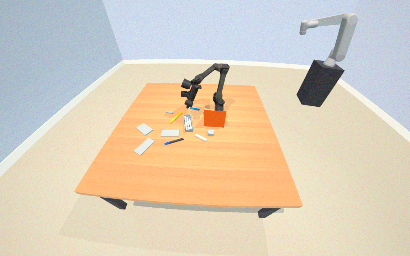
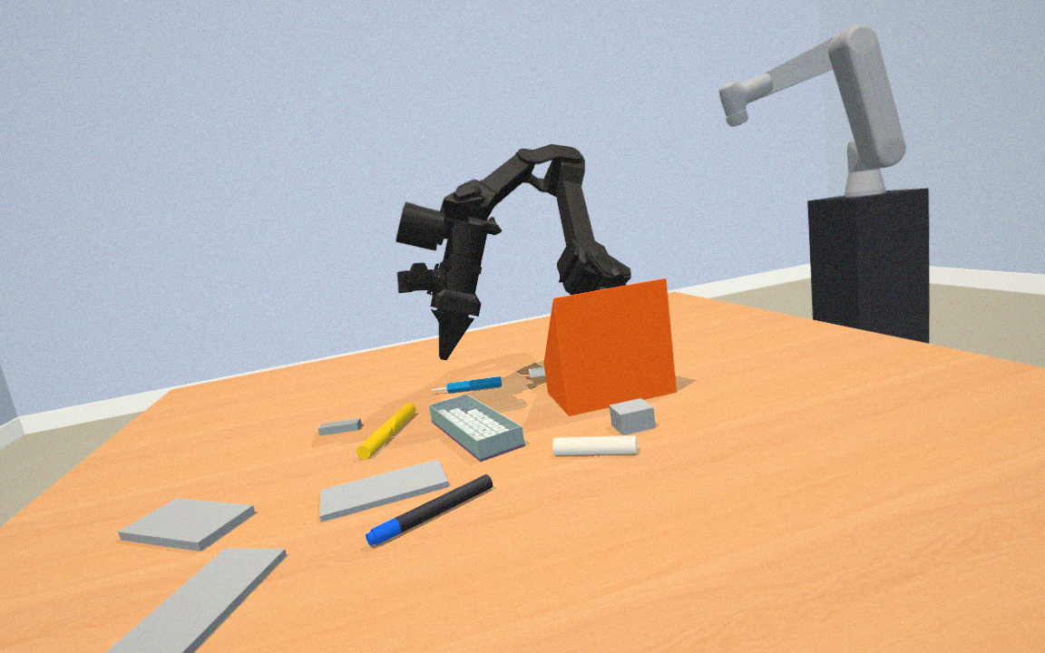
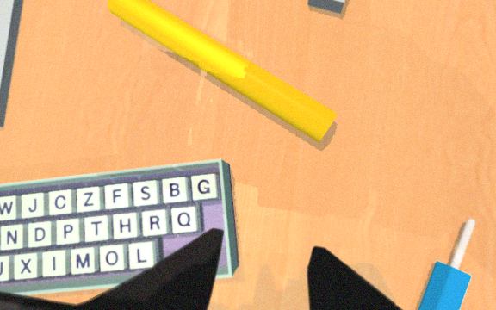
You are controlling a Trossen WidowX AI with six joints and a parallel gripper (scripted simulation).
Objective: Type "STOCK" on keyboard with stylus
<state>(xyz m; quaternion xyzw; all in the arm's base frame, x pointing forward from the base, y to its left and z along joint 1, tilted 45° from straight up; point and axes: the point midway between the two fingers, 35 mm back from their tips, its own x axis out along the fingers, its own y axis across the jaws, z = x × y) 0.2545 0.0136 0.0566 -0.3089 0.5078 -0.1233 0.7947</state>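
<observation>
Now: the blue stylus 10 mm behind my gripper tip, 100 mm to the right of it and 80 mm below it. Also, from my gripper tip: thin grey tip: 30 mm ahead, 100 mm to the right, 80 mm below; then white cylinder: 170 mm behind, 240 mm to the left, 70 mm below; then yellow cylinder: 90 mm ahead, 60 mm to the left, 70 mm below.
</observation>
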